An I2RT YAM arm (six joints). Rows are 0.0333 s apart.
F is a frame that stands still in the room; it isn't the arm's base.
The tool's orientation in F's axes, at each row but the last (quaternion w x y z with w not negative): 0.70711, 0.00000, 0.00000, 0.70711; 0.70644, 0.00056, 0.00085, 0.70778; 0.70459, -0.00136, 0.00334, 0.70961; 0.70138, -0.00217, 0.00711, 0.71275; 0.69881, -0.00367, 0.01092, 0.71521; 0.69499, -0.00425, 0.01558, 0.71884; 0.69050, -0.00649, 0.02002, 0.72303; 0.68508, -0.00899, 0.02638, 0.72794; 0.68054, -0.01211, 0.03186, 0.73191
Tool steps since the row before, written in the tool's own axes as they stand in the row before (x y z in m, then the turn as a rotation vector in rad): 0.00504, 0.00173, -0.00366, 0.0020, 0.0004, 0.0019; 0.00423, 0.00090, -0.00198, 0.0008, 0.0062, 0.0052; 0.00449, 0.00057, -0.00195, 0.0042, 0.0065, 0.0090; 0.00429, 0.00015, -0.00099, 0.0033, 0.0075, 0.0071; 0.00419, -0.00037, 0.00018, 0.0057, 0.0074, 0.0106; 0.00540, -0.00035, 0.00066, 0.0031, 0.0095, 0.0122; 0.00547, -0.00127, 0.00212, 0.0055, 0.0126, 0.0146; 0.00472, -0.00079, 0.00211, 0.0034, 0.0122, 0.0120; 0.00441, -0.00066, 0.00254, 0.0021, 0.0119, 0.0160
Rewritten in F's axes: -0.00173, 0.00504, -0.00366, -0.0004, 0.0020, 0.0019; -0.00091, 0.00423, -0.00198, -0.0062, 0.0008, 0.0052; -0.00061, 0.00447, -0.00198, -0.0065, 0.0042, 0.0090; -0.00023, 0.00427, -0.00104, -0.0075, 0.0033, 0.0071; 0.00027, 0.00420, 0.00009, -0.0074, 0.0057, 0.0106; 0.00018, 0.00543, 0.00050, -0.0094, 0.0031, 0.0123; 0.00105, 0.00560, 0.00189, -0.0126, 0.0055, 0.0146; 0.00055, 0.00486, 0.00185, -0.0121, 0.0033, 0.0121; 0.00040, 0.00460, 0.00224, -0.0116, 0.0022, 0.0162
